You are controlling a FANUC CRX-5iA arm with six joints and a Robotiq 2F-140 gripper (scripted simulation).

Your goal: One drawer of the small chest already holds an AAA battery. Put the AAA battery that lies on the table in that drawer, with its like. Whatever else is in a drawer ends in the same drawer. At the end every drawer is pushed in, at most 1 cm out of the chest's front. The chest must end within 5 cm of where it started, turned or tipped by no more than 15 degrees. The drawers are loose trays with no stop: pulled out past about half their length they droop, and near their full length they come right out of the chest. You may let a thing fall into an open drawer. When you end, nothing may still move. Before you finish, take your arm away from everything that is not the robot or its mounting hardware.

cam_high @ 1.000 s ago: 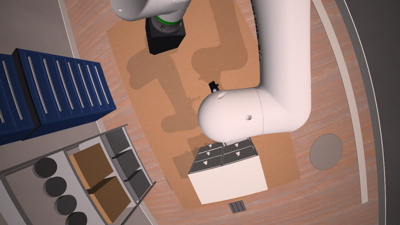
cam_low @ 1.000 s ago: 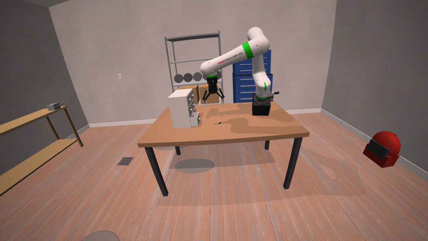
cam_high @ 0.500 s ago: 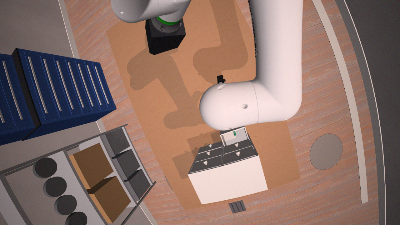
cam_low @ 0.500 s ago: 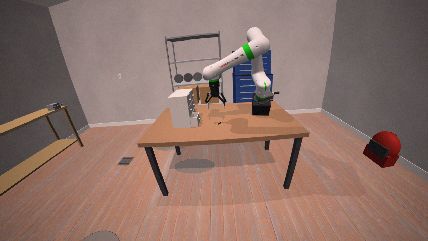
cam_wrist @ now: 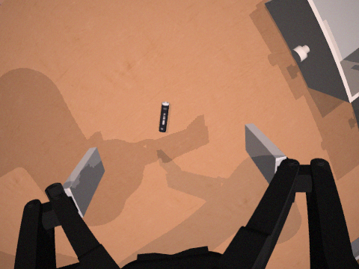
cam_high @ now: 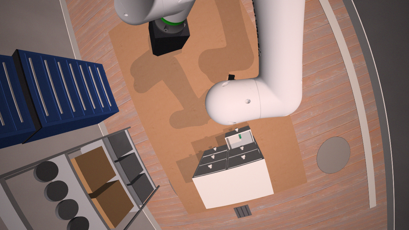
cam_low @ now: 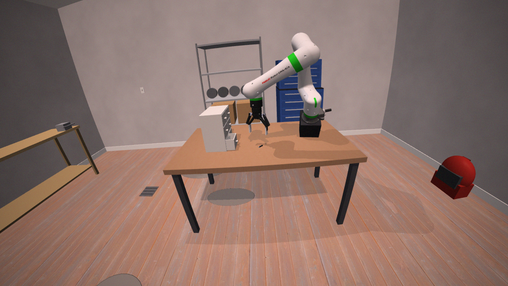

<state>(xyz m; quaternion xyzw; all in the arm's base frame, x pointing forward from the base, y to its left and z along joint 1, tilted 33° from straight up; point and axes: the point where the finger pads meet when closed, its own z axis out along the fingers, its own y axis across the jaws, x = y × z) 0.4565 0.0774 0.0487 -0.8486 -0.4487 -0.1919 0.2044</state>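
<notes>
Now: the AAA battery 10 mm behind my hand and 120 mm below it. Round my hand: green battery 230 mm ahead, 30 mm to the right, 110 mm below.
</notes>
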